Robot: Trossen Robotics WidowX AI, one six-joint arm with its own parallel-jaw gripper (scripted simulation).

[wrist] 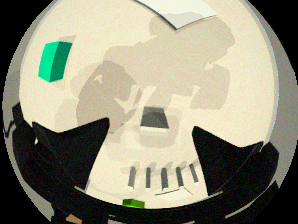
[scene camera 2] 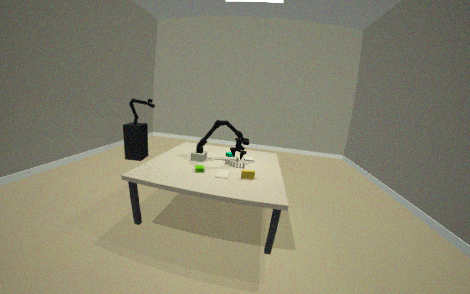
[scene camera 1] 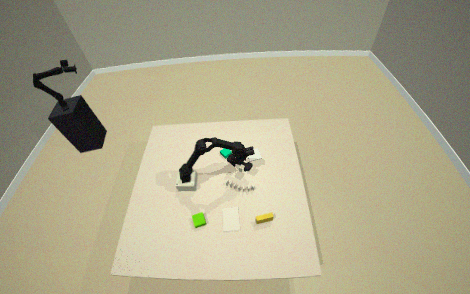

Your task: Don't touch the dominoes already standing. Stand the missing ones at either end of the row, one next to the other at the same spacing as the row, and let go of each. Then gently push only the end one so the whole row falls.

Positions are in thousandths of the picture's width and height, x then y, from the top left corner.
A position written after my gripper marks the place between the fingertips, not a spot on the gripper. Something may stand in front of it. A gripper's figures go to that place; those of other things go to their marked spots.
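My gripper (wrist: 512, 565) is 10 cm from the lens, and there's a domino (wrist: 515, 551) that's 9 cm from the lens. There's a teal block (wrist: 186, 248) too, and that block is 17 cm from the lens. The domino is nearer to the lens than the teal block, and the marked spots on the domino and the teal block are 17 cm apart.
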